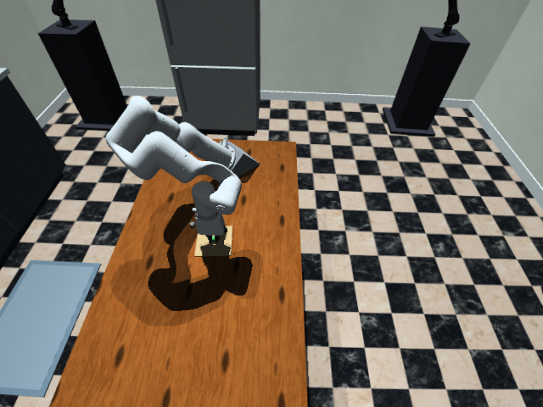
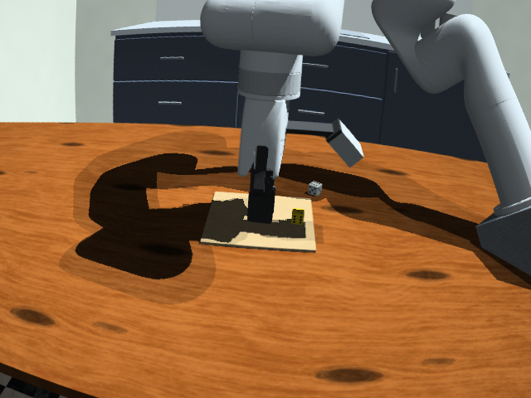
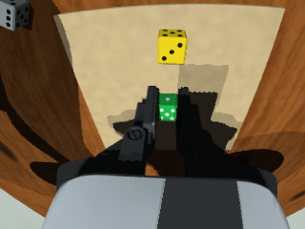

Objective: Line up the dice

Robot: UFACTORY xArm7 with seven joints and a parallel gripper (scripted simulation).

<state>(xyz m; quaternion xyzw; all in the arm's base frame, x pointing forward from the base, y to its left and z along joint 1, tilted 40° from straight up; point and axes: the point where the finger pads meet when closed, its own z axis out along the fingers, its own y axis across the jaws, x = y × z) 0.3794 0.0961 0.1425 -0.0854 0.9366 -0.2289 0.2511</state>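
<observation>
My gripper is now 1 cm above the green die. Also, from my hand: yellow die 5 cm behind, 1 cm below; then white die 10 cm to the right, 7 cm behind, 2 cm below; then tan mat 2 cm below.
</observation>
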